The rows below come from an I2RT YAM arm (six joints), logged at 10 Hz.
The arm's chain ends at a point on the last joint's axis. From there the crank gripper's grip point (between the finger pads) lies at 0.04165 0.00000 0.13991 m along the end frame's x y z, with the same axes.
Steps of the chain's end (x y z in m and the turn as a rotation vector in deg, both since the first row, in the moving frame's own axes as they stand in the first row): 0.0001, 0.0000, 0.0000, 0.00, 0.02, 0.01; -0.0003, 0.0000, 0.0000, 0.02, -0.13, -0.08; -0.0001, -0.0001, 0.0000, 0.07, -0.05, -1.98; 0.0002, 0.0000, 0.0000, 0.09, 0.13, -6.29; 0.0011, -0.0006, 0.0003, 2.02, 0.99, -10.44
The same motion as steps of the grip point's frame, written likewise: 0.0001, 0.0000, 0.0000, 0.00, 0.02, 0.01; -0.0006, -0.0001, 0.0001, 0.02, -0.13, -0.08; -0.0002, -0.0017, 0.0000, 0.07, -0.05, -1.98; 0.0003, -0.0048, -0.0001, 0.09, 0.13, -6.29; 0.0024, -0.0133, -0.0007, 2.02, 0.99, -10.44
